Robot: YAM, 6 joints.
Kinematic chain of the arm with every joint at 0, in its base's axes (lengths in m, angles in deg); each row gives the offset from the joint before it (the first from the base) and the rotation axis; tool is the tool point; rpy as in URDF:
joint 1: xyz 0 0 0.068 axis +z
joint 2: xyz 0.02 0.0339 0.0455 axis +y
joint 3: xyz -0.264 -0.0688 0 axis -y
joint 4: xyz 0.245 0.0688 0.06 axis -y
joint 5: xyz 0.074 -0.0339 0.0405 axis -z
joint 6: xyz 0.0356 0 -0.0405 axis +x
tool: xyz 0 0 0 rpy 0 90 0
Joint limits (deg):
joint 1: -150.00..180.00
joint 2: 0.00..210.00
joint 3: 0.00..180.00
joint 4: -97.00..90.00
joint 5: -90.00..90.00
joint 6: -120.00..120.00
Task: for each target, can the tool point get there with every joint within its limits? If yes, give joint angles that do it. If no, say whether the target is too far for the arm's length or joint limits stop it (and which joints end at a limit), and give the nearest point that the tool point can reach.
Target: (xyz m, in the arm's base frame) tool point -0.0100 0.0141 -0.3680
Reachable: no: joint limits stop it (at a limit: joint 2) | nearest point -0.0283 0.0399 -0.3202 | short by 0.057 m
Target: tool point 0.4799 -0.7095 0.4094
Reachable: no: too far | nearest point 0.3418 -0.5053 0.3222 | short by 0.262 m
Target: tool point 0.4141 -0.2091 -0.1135
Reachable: yes | joints -24.71 168.42 85.40 58.27 28.30 92.84
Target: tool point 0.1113 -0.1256 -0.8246
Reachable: no: too far | nearest point 0.1410 -0.1591 -0.3785 | short by 0.448 m
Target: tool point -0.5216 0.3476 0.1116
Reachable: yes | joints 143.71 177.52 155.73 35.11 -53.43 19.03
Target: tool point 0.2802 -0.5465 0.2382
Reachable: yes | joints -65.07 158.25 144.01 31.02 -41.87 -71.16
